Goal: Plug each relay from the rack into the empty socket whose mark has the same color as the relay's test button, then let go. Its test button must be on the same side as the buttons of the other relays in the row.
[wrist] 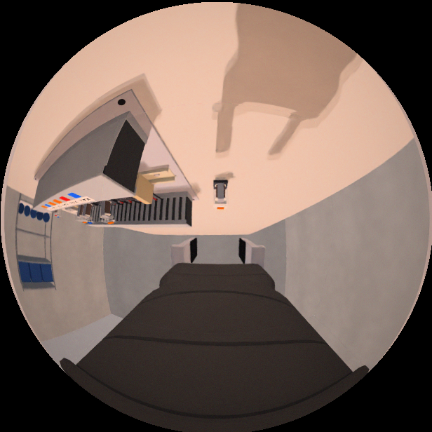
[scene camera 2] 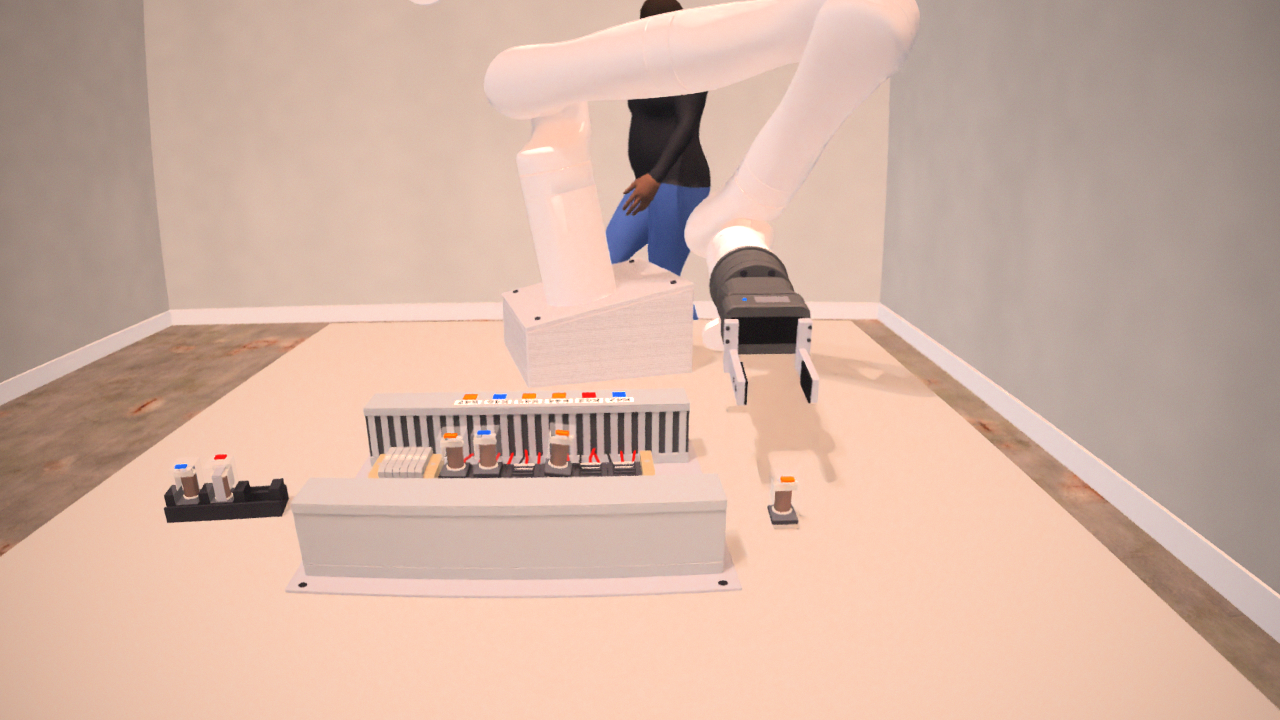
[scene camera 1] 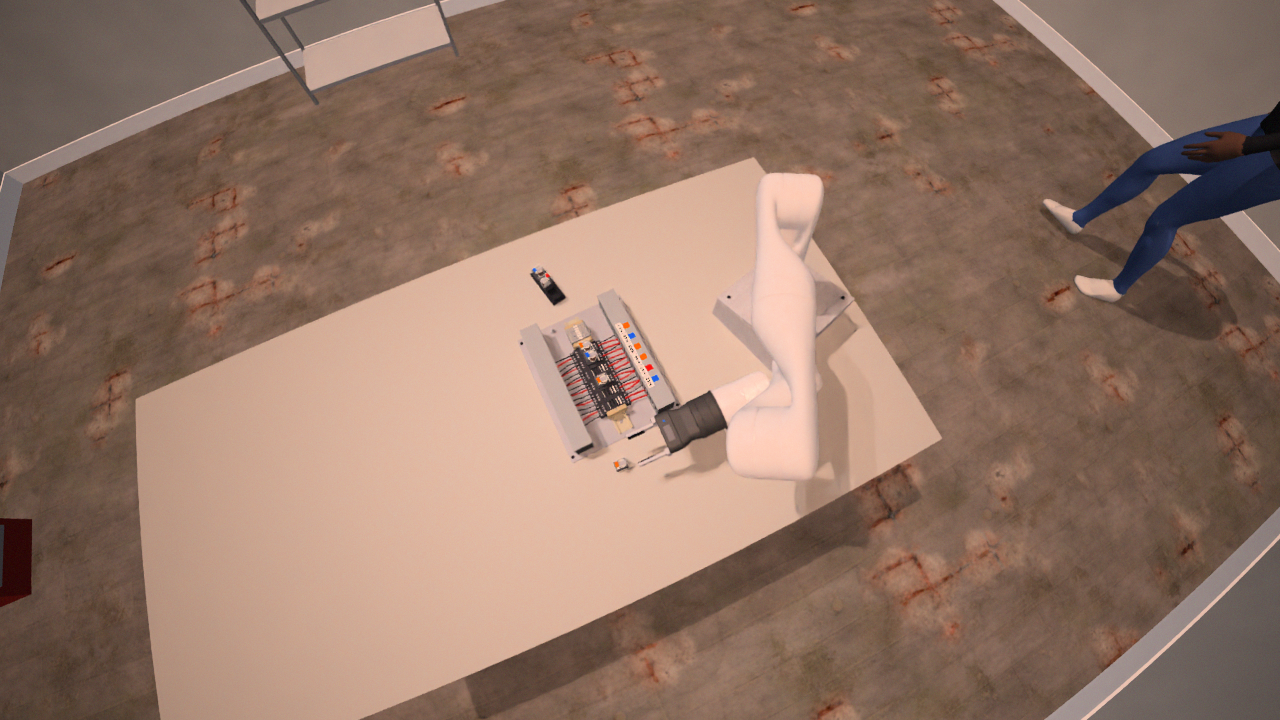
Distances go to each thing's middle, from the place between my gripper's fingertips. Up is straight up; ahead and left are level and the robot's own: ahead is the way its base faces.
Scene:
Right now my hand is 50 mm short of the red-button relay [scene camera 2: 220, 473], 470 mm to the left of it and 70 mm above it. From my hand the other things lie so: black rack [scene camera 2: 266, 501] (50 mm ahead, 470 mm to the right, 90 mm below).

